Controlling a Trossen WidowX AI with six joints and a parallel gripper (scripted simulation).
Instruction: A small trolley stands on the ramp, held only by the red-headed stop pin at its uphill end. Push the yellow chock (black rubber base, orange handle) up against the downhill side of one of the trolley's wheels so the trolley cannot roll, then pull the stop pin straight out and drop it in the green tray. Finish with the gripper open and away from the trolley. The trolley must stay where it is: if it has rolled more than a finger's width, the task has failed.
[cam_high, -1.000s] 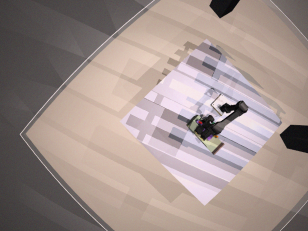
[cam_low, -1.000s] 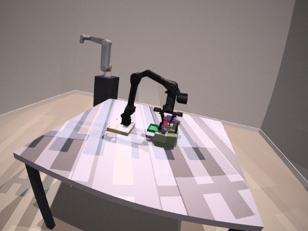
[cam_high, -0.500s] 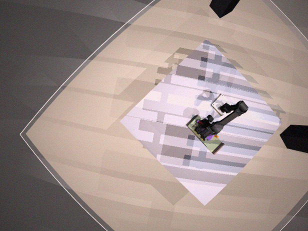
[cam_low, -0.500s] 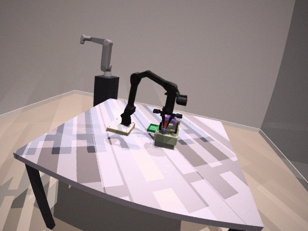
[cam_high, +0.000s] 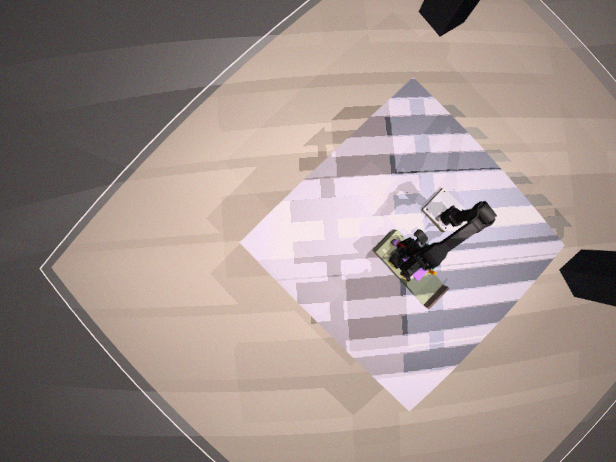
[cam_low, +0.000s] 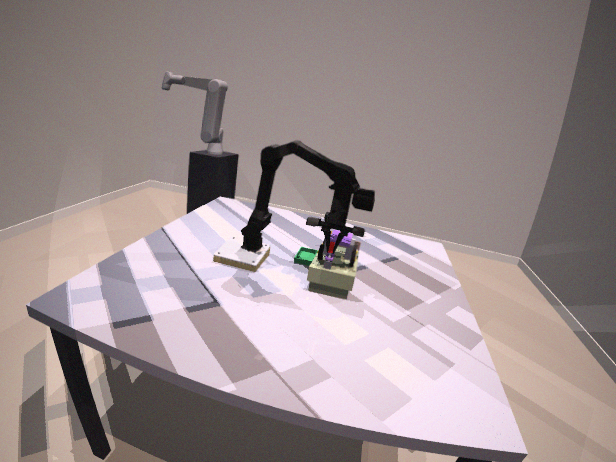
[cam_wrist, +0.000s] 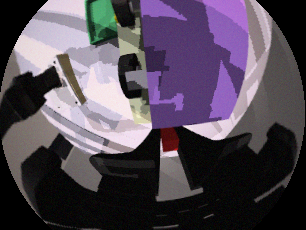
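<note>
Right now the yellow chock is 190 mm to the left of my gripper tip, 60 mm behind it and 50 mm below it. Also, from my gripper tip: red-headed stop pin right at my gripper tip; pale green ramp 110 mm to the left, 90 mm below; purple trolley 110 mm to the left, 20 mm below.
</note>
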